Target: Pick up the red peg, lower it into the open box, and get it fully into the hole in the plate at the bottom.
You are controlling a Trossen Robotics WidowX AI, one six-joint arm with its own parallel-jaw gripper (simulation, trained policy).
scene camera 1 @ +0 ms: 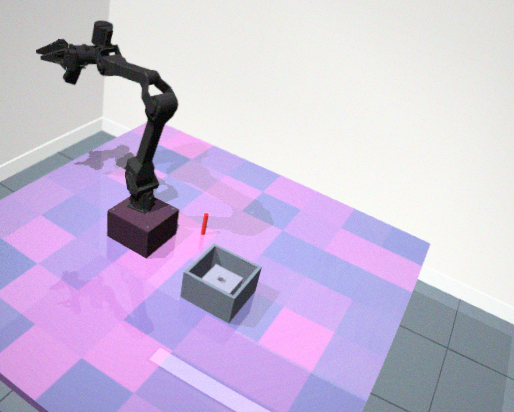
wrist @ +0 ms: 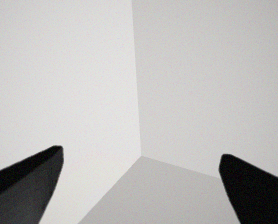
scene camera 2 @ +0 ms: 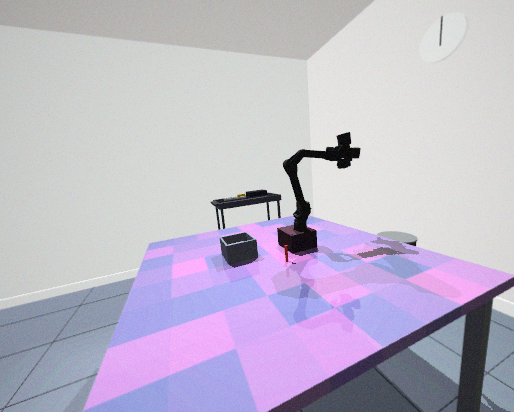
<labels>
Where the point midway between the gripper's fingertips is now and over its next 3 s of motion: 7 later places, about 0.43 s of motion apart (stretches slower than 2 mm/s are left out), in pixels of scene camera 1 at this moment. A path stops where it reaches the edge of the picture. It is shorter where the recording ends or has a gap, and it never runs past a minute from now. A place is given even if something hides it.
My gripper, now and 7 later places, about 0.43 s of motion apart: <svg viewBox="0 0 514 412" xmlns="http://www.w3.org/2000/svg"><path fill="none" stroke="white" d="M38 54L51 49L71 46L95 48L121 53L146 60L170 70L191 82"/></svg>
</labels>
